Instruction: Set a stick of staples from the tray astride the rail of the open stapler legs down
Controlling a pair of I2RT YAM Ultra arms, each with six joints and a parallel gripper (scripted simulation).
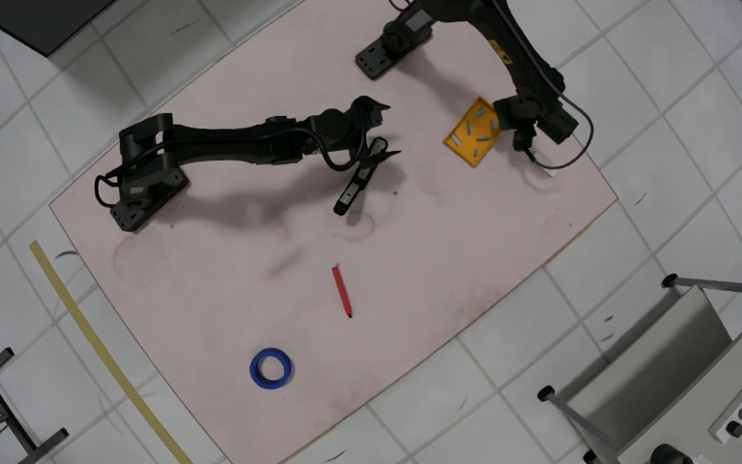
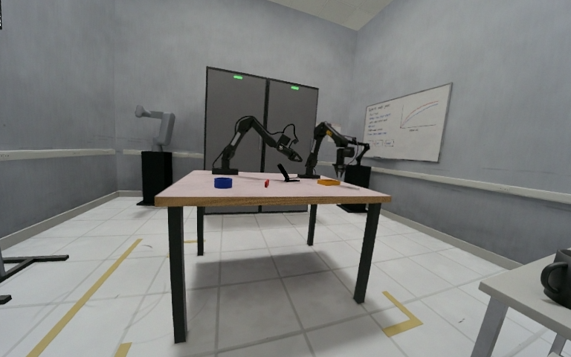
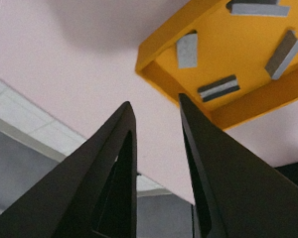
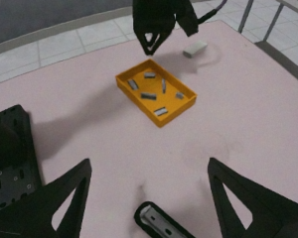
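Now: the orange tray 10 mm behind my left hand, 70 mm to the right of it and 50 mm below it. From my left hand the other things lie so: stapler lid 30 mm behind, 410 mm to the right, 10 mm above; black stapler 60 mm behind, 370 mm to the right, 20 mm below; white block 140 mm ahead, 40 mm to the left, 60 mm below.
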